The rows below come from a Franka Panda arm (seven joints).
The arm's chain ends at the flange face. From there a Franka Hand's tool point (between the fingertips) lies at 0.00 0.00 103.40 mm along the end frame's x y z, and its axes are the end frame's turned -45 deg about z.
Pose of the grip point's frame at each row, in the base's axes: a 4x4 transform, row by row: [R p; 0 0 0 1], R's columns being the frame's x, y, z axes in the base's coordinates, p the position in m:
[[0.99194 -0.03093 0.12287 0.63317], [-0.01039 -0.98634 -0.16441 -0.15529], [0.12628 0.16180 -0.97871 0.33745], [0 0 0 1]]
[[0.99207 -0.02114 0.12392 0.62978], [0.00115 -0.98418 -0.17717 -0.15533], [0.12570 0.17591 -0.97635 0.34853], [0 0 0 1]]
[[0.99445 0.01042 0.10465 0.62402], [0.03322 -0.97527 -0.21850 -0.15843], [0.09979 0.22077 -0.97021 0.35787], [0 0 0 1]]
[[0.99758 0.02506 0.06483 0.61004], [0.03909 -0.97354 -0.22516 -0.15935], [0.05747 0.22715 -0.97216 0.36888], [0 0 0 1]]
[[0.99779 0.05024 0.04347 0.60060], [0.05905 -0.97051 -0.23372 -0.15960], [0.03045 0.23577 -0.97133 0.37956], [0 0 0 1]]
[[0.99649 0.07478 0.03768 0.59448], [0.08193 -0.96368 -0.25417 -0.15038], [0.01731 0.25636 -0.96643 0.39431], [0 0 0 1]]
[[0.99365 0.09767 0.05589 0.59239], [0.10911 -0.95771 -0.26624 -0.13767], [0.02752 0.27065 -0.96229 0.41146], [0 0 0 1]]
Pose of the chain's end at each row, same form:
[[0.67954 -0.72328 0.12287 0.62047], [-0.70479 -0.69010 -0.16441 -0.13829], [0.20370 0.02512 -0.97871 0.43865], [0 0 0 1]]
[[0.68655 -0.71645 0.12392 0.61697], [-0.69511 -0.69673 -0.17717 -0.13701], [0.21327 0.03550 -0.97635 0.44948], [0 0 0 1]]
[[0.71055 -0.69581 0.10465 0.61320], [-0.66613 -0.71311 -0.21850 -0.13584], [0.22667 0.08555 -0.97021 0.45819], [0 0 0 1]]
[[0.72312 -0.68768 0.06483 0.60334], [-0.66076 -0.71604 -0.22516 -0.13607], [0.20126 0.11998 -0.97216 0.46940], [0 0 0 1]]
[[0.74107 -0.67002 0.04347 0.59611], [-0.64450 -0.72801 -0.23372 -0.13543], [0.18825 0.14518 -0.97133 0.48000], [0 0 0 1]]
[[0.75750 -0.65175 0.03768 0.59058], [-0.62349 -0.73936 -0.25417 -0.12410], [0.19351 0.16903 -0.96643 0.49424], [0 0 0 1]]
[[0.77168 -0.63355 0.05589 0.58661], [-0.60005 -0.75436 -0.26624 -0.11014], [0.21084 0.17192 -0.96229 0.51096], [0 0 0 1]]

